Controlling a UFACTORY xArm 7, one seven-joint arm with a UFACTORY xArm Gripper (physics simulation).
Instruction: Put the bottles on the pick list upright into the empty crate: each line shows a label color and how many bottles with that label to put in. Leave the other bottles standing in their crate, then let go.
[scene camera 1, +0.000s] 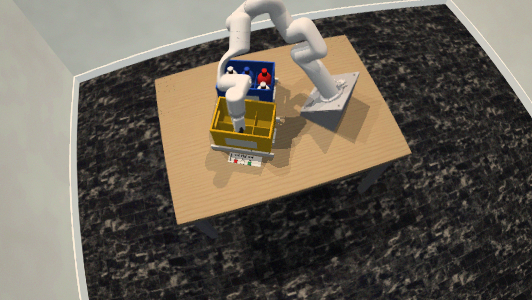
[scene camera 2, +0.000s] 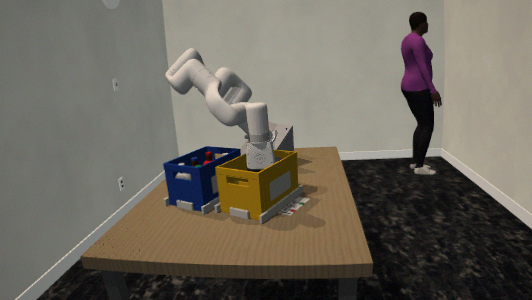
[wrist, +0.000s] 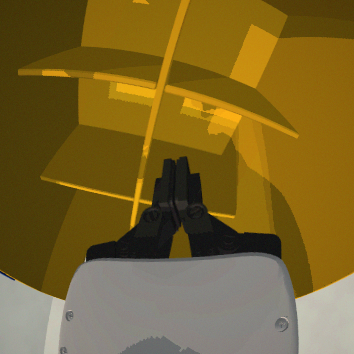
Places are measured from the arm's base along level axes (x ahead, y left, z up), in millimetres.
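Pixels of known places: gripper, fingertip midpoint: (scene camera 1: 240, 131) (wrist: 179, 172); arm's base, origin of the base link: (scene camera 1: 331, 93).
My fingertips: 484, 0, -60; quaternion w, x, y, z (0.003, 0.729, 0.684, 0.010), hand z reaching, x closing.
Ahead of a thing's pixels: the offset from my fingertips to its top centre, as dx, dy, dz. Level surfaces: height alone.
The yellow crate @[-30, -14, +95] (scene camera 1: 262, 144) (scene camera 2: 240, 192) (wrist: 320, 150) has dividers, and no bottle shows in its visible compartments. My gripper (scene camera 1: 241, 131) (wrist: 179, 172) is shut and empty, pointing down inside this crate; in scene camera 2 its fingers are hidden by the crate wall. The blue crate @[-123, -244, +95] (scene camera 1: 270, 95) (scene camera 2: 187, 190) stands beside it. It holds a red bottle @[-219, -240, +83] (scene camera 1: 264, 77) (scene camera 2: 208, 158), a blue bottle @[-141, -286, +83] (scene camera 1: 246, 74), a white bottle @[-63, -321, +83] (scene camera 1: 230, 70) partly behind the arm, and another white bottle @[-182, -161, +83] (scene camera 1: 263, 86). A little green shows in it in scene camera 2. The pick list @[+22, +113, -78] (scene camera 1: 245, 159) (scene camera 2: 296, 206) shows red and green patches; its numbers are blurred.
Light rails hold the feet of both crates on the wooden table @[dz -80] (scene camera 1: 200, 195) (scene camera 2: 225, 245). The arm's base (scene camera 1: 332, 100) stands on the table right of the crates in scene camera 1. A person (scene camera 2: 417, 65) stands beyond the table.
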